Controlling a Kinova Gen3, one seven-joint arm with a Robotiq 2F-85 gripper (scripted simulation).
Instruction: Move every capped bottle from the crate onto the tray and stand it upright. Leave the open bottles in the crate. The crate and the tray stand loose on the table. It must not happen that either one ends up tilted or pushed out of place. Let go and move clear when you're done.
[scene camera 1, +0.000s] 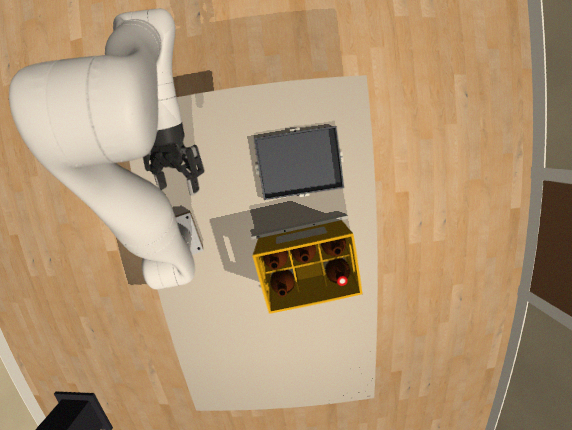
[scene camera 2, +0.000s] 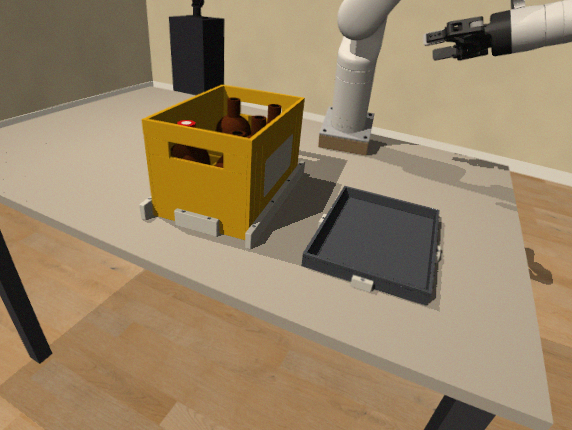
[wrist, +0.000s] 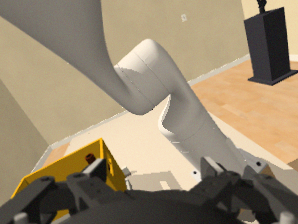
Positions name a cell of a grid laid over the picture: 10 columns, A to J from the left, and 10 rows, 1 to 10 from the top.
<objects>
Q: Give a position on a yellow crate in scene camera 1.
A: F7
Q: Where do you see my gripper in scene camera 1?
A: D5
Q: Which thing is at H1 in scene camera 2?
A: My gripper.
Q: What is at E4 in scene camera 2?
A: A yellow crate.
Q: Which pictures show the dark grey tray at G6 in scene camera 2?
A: Scene camera 1 and scene camera 2 only.
</objects>
